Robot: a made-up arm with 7 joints.
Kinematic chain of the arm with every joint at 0, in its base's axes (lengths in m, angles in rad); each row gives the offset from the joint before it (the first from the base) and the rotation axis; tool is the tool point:
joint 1: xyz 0 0 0.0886 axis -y
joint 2: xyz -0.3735 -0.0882 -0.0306 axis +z
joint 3: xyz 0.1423 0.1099 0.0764 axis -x
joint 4: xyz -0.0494 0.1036 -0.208 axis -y
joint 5: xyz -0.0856 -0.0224 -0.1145 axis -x
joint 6: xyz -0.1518 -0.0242 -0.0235 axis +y
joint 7: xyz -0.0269 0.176 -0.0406 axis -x
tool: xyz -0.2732 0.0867 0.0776
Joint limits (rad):
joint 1: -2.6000..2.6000
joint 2: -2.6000..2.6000
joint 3: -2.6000..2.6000
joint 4: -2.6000..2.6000
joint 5: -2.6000..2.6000
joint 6: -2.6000..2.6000
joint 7: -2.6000..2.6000
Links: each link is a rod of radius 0.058 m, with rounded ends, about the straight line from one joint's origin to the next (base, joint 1, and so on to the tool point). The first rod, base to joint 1, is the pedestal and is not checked.
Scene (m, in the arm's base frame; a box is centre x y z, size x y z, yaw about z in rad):
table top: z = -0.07
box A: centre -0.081 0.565 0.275 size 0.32 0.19 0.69 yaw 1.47
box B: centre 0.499 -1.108 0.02 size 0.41 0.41 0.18 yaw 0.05
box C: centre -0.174 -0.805 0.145 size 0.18 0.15 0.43 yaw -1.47
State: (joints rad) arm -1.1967 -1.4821 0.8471 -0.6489 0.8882 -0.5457 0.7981
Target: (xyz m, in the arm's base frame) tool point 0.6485 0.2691 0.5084
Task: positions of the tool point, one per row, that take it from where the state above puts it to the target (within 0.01 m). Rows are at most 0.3 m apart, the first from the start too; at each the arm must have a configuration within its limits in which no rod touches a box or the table.
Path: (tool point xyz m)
1: -0.4064 0.3956 0.6434
2: -0.4128 0.2807 0.7845
3: -0.3885 0.1507 0.8722
4: -0.1411 0.1755 0.9349
5: 0.1071 0.2000 0.9211
6: 0.3333 0.2240 0.8366
7: 0.5184 0.2471 0.6934
8: 0.6485 0.2691 0.5084

